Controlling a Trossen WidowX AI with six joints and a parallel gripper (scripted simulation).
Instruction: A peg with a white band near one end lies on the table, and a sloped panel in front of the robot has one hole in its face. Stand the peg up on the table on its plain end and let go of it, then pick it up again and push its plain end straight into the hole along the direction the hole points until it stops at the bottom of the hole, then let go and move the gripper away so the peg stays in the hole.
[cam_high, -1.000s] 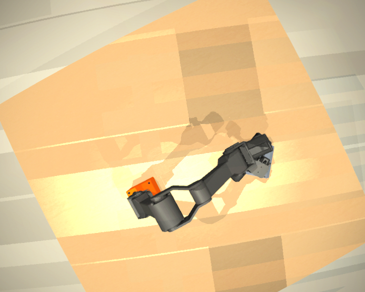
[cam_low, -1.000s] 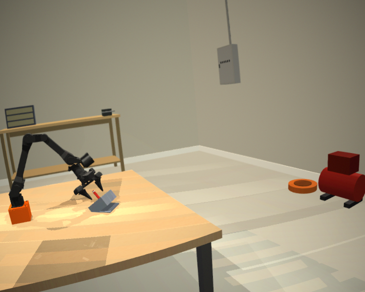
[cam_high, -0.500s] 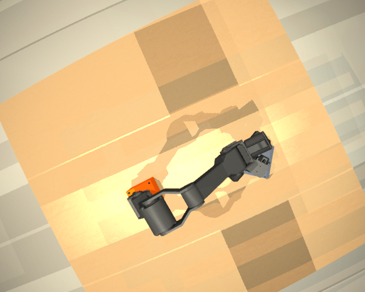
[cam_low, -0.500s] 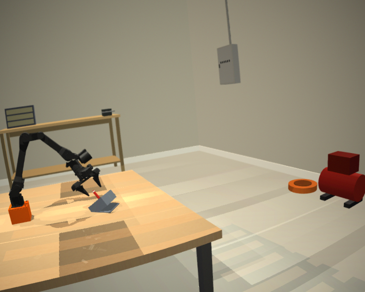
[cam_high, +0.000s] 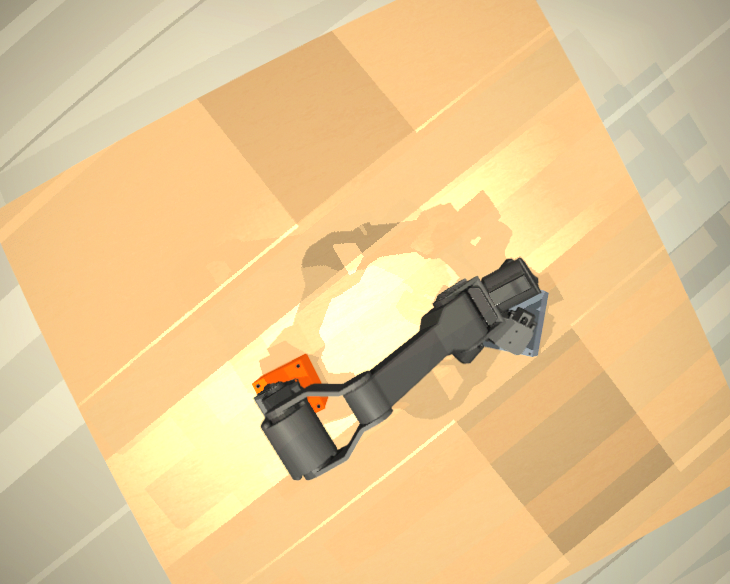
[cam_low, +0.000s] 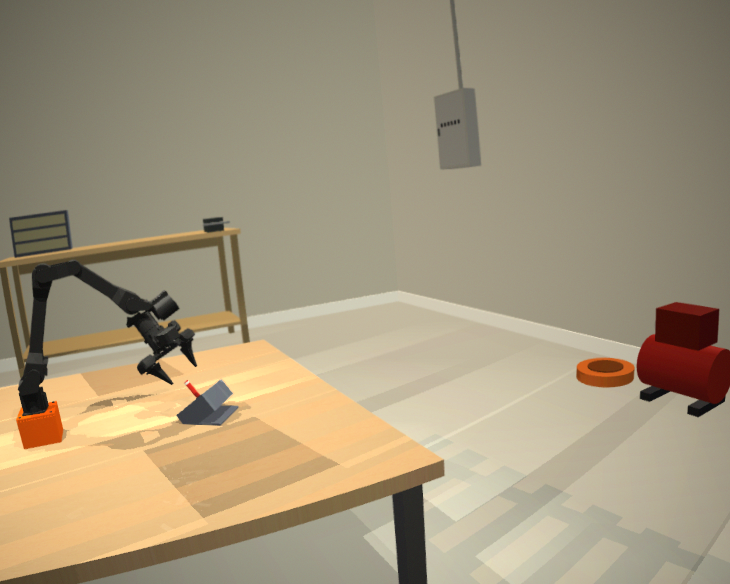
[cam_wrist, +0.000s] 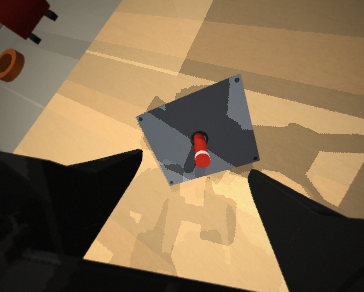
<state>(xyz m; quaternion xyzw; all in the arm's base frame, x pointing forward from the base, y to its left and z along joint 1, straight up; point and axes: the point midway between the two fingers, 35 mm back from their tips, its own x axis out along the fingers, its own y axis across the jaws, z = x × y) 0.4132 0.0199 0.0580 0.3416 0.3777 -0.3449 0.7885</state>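
Now: the red peg 30 mm below my gripper tip, 10 mm to the right of it and 10 mm ahead of it. Round my gripper tip: grey sloped panel (80 mm below, 40 mm ahead, 30 mm to the right).
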